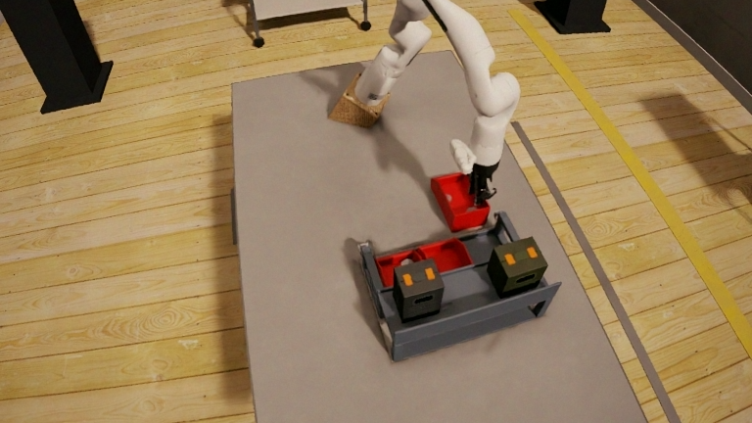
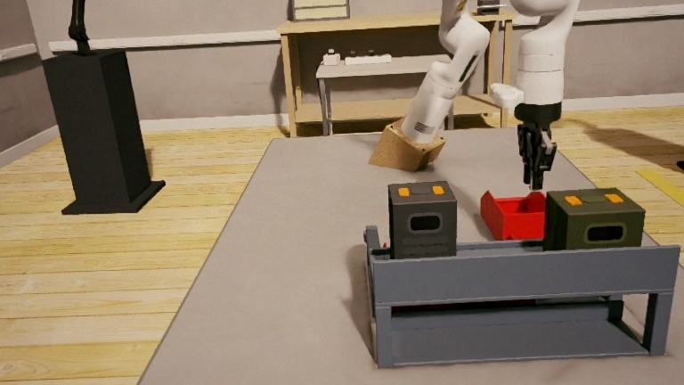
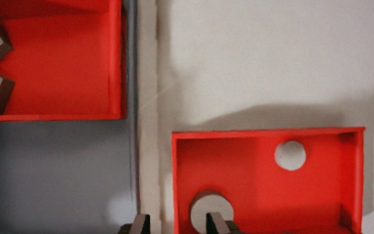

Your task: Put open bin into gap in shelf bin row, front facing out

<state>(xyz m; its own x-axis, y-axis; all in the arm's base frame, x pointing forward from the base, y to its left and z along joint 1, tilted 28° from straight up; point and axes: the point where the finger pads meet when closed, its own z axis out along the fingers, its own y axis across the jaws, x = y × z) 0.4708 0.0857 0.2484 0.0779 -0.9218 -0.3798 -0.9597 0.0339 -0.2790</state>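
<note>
Now: hand 13 cm above the grey round part, 10 cm past it and 3 cm to the left of it. The rest, counted from my hand: dark grey box: 24 cm ahead, 21 cm to the right, 2 cm above; green box: 23 cm ahead, 2 cm to the left, 1 cm above; grey shelf: 17 cm ahead, 10 cm to the right, 8 cm below.
</note>
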